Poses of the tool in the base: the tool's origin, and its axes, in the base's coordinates. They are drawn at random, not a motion.
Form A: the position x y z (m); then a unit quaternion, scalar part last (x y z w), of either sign.
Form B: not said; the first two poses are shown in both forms.
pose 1, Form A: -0.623, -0.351, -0.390, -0.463, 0.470, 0.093, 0.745
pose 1, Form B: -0.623, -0.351, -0.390, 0.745, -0.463, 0.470, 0.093
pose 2, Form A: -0.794, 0.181, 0.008, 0.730, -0.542, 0.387, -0.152
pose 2, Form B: -0.794, 0.181, 0.008, 0.152, -0.730, 0.542, -0.387
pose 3, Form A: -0.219, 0.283, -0.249, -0.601, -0.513, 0.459, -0.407
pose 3, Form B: -0.219, 0.283, -0.249, 0.407, 0.601, 0.513, -0.459
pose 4, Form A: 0.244, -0.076, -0.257, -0.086, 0.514, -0.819, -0.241
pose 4, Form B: 0.244, -0.076, -0.257, 0.241, 0.086, -0.514, 0.819
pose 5, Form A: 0.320, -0.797, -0.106, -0.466, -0.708, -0.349, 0.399
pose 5, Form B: 0.320, -0.797, -0.106, 0.399, -0.466, -0.708, -0.349
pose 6, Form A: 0.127, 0.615, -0.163, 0.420, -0.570, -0.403, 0.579
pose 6, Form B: 0.127, 0.615, -0.163, 0.579, 0.420, -0.570, -0.403
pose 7, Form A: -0.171, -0.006, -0.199, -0.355, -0.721, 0.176, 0.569
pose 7, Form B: -0.171, -0.006, -0.199, 0.569, -0.355, -0.721, 0.176
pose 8, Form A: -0.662, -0.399, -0.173, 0.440, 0.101, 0.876, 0.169
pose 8, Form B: -0.662, -0.399, -0.173, 0.169, 0.440, 0.101, 0.876
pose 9, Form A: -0.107, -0.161, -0.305, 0.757, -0.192, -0.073, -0.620
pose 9, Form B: -0.107, -0.161, -0.305, 0.620, -0.757, 0.192, 0.073
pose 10, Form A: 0.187, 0.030, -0.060, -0.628, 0.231, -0.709, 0.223
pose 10, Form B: 0.187, 0.030, -0.060, 0.223, -0.628, 0.231, -0.709
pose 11, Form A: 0.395, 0.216, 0.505, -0.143, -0.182, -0.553, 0.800
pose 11, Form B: 0.395, 0.216, 0.505, 0.800, -0.143, -0.182, -0.553
